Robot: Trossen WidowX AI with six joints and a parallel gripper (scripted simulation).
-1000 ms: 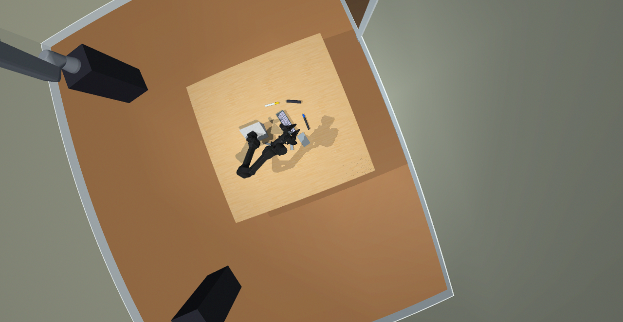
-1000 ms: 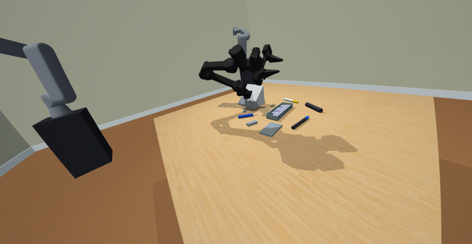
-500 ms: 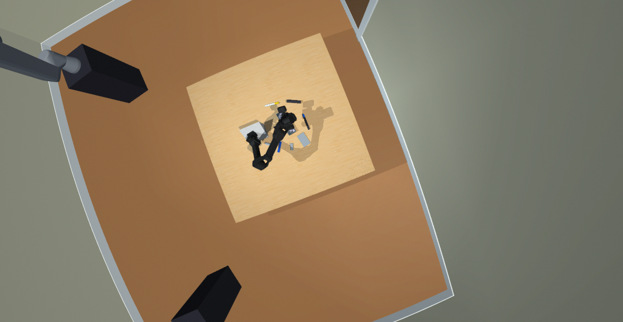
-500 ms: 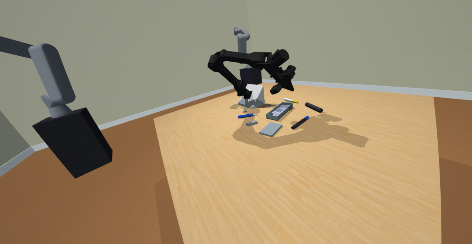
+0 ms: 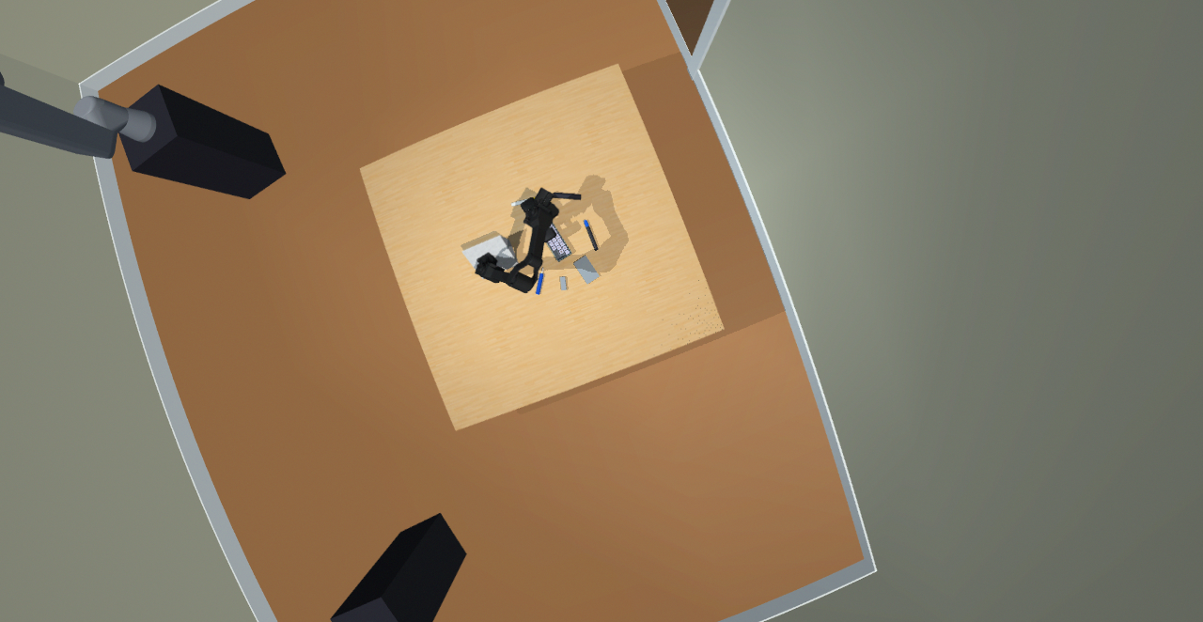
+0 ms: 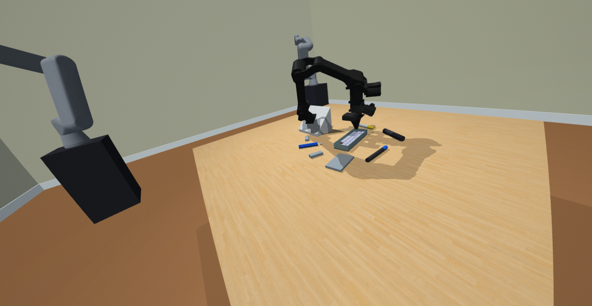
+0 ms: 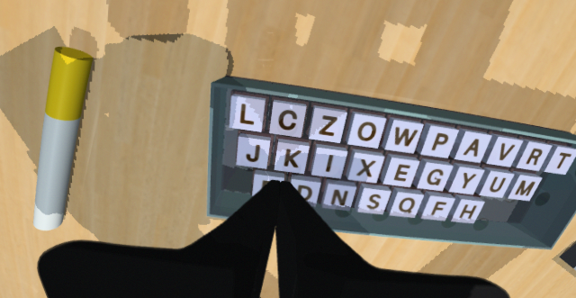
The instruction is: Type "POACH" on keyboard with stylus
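The blue stylus lies 19 cm to the right of my gripper tip, 12 cm behind it and 3 cm below it. Round my gripper tip: black cylinder 15 cm ahead, 6 cm to the left, 2 cm below; then grey stylus tip 17 cm to the right, 9 cm behind, 3 cm below; then yellow-capped white marker 13 cm to the left, 3 cm below, 1 cm behind.
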